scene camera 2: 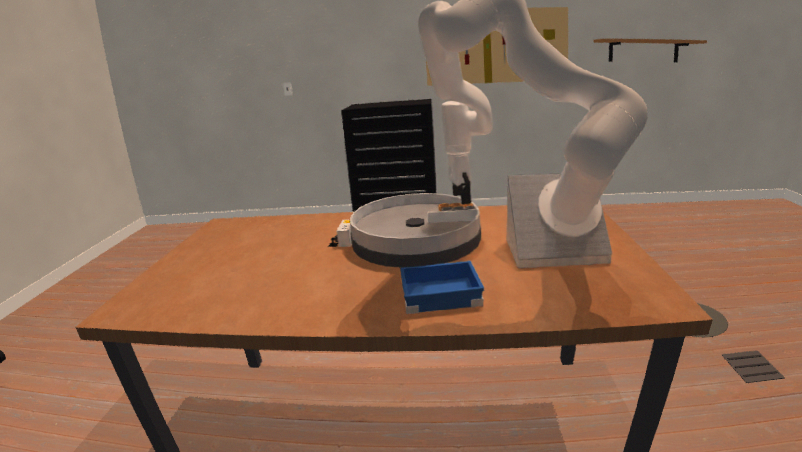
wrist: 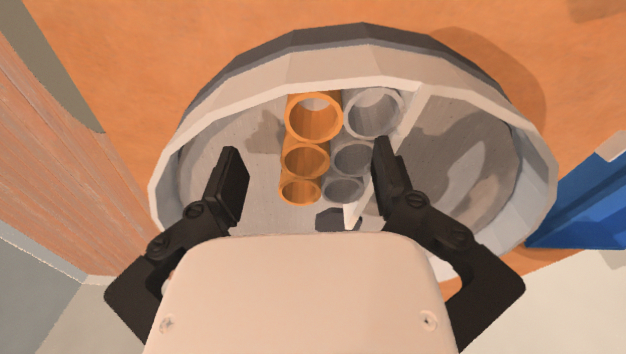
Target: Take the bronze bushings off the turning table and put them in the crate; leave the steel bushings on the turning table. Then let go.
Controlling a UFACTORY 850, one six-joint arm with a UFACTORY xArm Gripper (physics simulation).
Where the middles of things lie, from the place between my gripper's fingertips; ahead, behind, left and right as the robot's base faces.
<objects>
Now: hand 100 mm short of the blue crate (scene camera 2: 435, 287), 430 mm to the right of it and 80 mm above it.
</objects>
